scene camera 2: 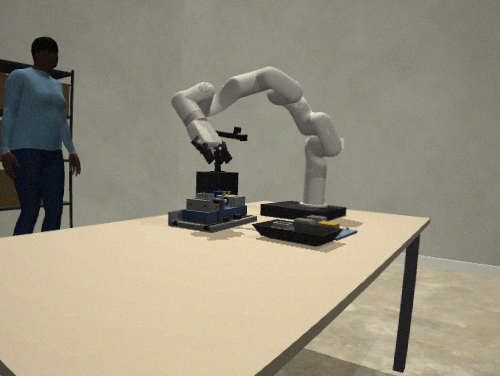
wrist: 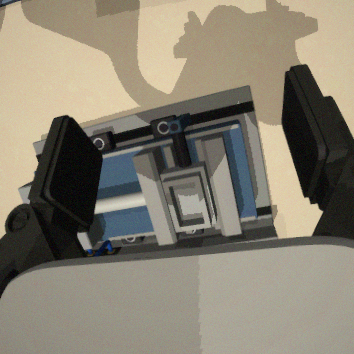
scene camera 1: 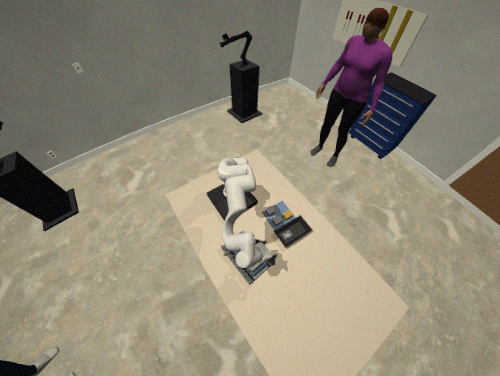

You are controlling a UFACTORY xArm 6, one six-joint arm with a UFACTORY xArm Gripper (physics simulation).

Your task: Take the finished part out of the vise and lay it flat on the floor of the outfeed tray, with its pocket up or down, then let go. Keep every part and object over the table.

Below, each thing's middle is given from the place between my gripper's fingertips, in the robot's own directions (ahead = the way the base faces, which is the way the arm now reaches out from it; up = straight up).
My hand is 120 mm past the pale rod point(wrist: 133, 199), 90 mm to the left of it and 150 mm above it. Also, from my hand: vise point(wrist: 233, 138): 100 mm behind, 90 mm to the right, 190 mm below.
